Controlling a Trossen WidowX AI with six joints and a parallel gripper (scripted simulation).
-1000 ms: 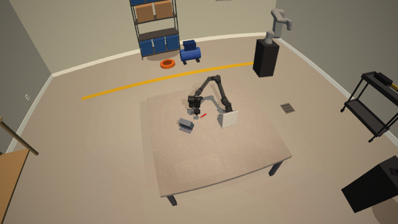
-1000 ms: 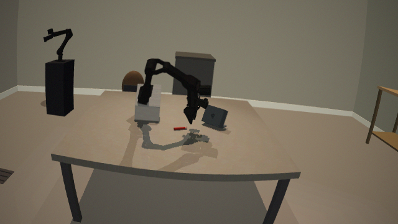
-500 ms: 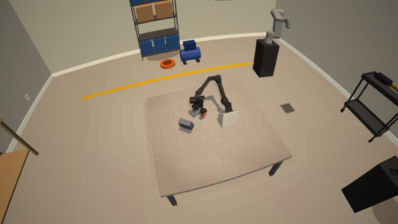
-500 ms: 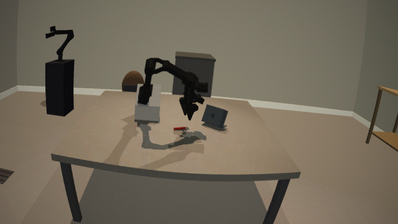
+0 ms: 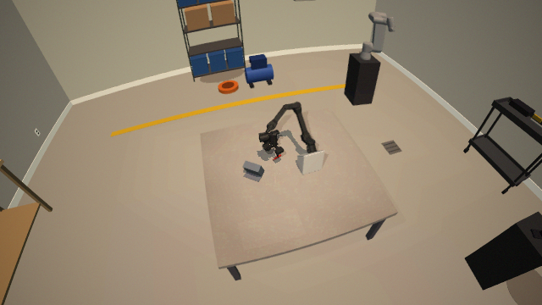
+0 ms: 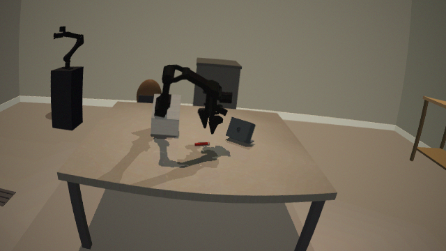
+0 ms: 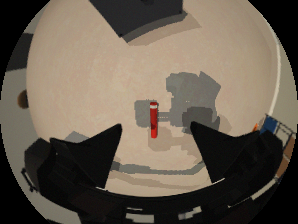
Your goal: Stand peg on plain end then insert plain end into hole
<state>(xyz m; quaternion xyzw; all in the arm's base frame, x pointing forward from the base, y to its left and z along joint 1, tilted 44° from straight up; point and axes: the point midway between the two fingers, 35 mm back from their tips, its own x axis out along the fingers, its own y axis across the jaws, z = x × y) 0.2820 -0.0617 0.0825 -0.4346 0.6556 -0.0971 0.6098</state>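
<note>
Right now the red peg is 1 cm behind my gripper tip and 7 cm below it. Also, from my gripper tip: dark sloped panel 18 cm ahead, 11 cm to the left, 1 cm below.
</note>
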